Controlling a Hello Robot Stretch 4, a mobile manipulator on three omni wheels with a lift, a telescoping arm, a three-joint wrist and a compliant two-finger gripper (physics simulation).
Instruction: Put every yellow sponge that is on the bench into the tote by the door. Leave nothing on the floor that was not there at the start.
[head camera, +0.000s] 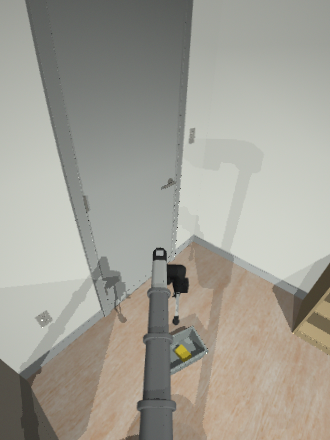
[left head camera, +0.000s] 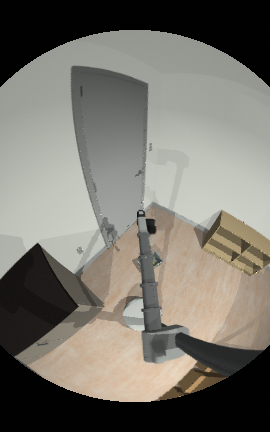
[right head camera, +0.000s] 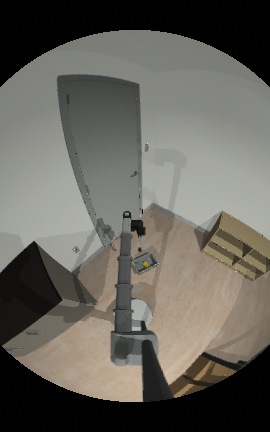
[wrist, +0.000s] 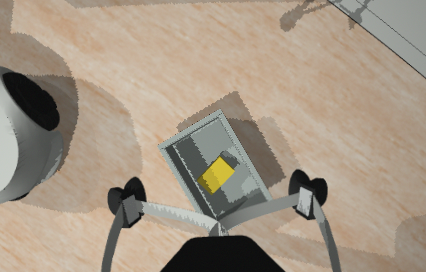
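Note:
A yellow sponge (head camera: 183, 353) (right head camera: 146, 264) (wrist: 216, 175) lies inside the grey tote (head camera: 200, 341) (right head camera: 149, 270) (wrist: 190, 129), on its bottom. The tote stands on the floor near the grey door (head camera: 120, 125) (left head camera: 115, 150) (right head camera: 107, 150); the arm partly covers it in the head camera view. My gripper (head camera: 176, 320) (right head camera: 139, 249) (wrist: 217, 189) is open, with its fingertips wide apart and no thing between them. It hangs above the floor, on the door side of the tote. The bench cannot be made out with certainty in these views.
A dark cabinet (left head camera: 35, 295) (right head camera: 30, 290) stands at the left. A wooden shelf unit (left head camera: 218, 226) (right head camera: 218, 226) stands by the right wall. Part of some wooden furniture (left head camera: 192, 382) (right head camera: 207, 372) shows at the lower right. My round white base (left head camera: 132, 314) (right head camera: 143, 315) (wrist: 7, 145) is near the tote.

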